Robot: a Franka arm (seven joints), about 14 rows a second.
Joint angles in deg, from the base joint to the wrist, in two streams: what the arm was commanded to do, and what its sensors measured. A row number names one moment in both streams.
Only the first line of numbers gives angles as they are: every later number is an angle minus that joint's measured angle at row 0.
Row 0, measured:
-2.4, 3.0, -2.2, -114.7, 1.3, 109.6, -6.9
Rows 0 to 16, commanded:
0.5, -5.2, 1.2, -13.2, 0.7, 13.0, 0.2
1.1, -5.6, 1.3, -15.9, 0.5, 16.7, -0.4
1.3, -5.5, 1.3, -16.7, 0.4, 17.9, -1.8
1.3, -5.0, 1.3, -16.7, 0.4, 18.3, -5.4
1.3, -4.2, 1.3, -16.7, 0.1, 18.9, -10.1
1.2, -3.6, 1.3, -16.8, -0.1, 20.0, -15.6
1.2, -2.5, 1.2, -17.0, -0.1, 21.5, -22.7
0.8, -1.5, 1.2, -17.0, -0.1, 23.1, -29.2
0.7, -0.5, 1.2, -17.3, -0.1, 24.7, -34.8
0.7, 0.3, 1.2, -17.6, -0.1, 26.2, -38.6
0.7, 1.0, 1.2, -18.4, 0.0, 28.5, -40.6
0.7, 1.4, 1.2, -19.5, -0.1, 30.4, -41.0
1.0, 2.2, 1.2, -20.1, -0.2, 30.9, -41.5
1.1, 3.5, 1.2, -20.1, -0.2, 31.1, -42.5
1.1, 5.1, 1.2, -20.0, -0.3, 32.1, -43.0
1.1, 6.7, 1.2, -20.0, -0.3, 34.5, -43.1
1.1, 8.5, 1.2, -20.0, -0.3, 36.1, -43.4
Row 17, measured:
1.1, 6.1, 1.2, -20.1, -0.2, 33.3, -41.9
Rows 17 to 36, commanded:
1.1, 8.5, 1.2, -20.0, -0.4, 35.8, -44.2
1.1, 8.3, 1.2, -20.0, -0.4, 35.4, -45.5
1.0, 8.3, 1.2, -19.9, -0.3, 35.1, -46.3
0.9, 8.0, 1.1, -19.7, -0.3, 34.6, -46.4
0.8, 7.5, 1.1, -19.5, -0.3, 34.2, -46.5
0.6, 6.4, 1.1, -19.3, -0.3, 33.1, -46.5
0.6, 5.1, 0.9, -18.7, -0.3, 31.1, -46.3
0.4, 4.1, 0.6, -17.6, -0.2, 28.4, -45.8
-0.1, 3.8, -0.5, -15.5, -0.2, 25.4, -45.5
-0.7, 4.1, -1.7, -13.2, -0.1, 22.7, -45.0
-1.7, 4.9, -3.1, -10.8, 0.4, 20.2, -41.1
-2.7, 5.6, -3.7, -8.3, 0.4, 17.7, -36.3
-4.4, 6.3, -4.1, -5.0, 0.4, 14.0, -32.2
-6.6, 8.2, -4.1, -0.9, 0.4, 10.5, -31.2
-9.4, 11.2, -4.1, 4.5, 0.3, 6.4, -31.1
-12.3, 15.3, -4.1, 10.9, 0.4, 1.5, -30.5
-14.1, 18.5, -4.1, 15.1, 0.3, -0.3, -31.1
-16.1, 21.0, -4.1, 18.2, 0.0, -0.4, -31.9
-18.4, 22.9, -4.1, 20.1, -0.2, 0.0, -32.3
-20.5, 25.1, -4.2, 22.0, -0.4, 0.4, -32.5
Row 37, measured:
-16.8, 18.1, -4.9, 14.4, -0.2, 2.2, -32.3
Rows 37 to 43, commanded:
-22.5, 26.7, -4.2, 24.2, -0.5, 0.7, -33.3
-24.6, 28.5, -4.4, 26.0, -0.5, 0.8, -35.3
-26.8, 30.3, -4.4, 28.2, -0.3, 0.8, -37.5
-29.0, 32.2, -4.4, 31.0, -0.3, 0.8, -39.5
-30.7, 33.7, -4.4, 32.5, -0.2, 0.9, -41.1
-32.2, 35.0, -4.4, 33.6, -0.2, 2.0, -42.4
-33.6, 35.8, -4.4, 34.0, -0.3, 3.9, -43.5
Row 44, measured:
-30.9, 32.7, -5.2, 29.7, -0.3, 2.9, -41.1
